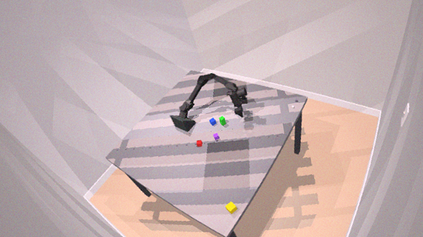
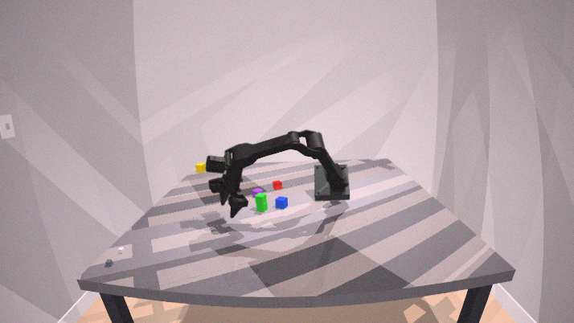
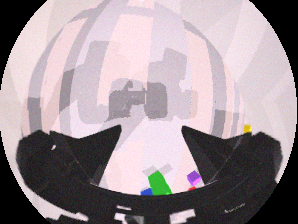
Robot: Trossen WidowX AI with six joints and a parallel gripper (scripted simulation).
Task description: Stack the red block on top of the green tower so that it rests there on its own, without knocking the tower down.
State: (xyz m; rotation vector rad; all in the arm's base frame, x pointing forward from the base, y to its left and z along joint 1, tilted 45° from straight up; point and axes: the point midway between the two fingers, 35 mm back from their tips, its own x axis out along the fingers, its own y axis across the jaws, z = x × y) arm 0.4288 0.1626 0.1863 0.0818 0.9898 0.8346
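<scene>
The red block lies 380 mm to the right of my gripper tip, 150 mm behind it and 30 mm below it. From my gripper tip the other things lie so: yellow block: 690 mm to the right, 360 mm ahead, 20 mm below; then blue block: 190 mm behind, 150 mm to the right, 30 mm below; then purple block: 260 mm to the right, 70 mm behind, 30 mm below.
</scene>
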